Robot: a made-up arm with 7 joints.
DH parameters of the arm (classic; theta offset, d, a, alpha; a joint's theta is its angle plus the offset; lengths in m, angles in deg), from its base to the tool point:
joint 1: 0 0.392 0 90
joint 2: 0 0.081 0 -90
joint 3: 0 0.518 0.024 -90
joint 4: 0 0.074 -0.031 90
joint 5: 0 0.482 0 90
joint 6: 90 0.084 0.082 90
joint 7: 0 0.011 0 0
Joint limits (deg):
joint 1: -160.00..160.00
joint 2: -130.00..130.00
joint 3: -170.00..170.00
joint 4: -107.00..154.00
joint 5: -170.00..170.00
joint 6: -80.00..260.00
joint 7: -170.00..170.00
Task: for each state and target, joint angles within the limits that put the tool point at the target. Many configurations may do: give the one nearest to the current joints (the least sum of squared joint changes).
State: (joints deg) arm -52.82 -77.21 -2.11 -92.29 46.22 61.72 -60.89
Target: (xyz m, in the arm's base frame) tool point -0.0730 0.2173 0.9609
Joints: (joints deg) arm -60.75 -30.10 -17.81 -103.18 44.22 56.05 -60.89
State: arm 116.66 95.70 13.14 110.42 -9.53 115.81 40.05
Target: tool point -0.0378 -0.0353 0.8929
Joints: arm 112.75 58.59 16.98 135.07 -7.84 110.74 40.05
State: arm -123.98 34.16 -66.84 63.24 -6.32 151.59 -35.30
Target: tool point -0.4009 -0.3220 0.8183
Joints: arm -96.14 -4.53 -39.41 108.43 0.69 160.00 -35.30
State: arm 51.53 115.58 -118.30 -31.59 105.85 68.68 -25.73
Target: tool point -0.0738 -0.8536 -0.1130
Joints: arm 89.51 126.90 -120.28 -31.72 105.15 80.17 -25.73
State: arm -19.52 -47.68 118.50 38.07 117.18 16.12 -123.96
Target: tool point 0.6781 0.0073 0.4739
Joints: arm -47.75 -76.79 80.33 90.31 109.82 27.68 -123.96
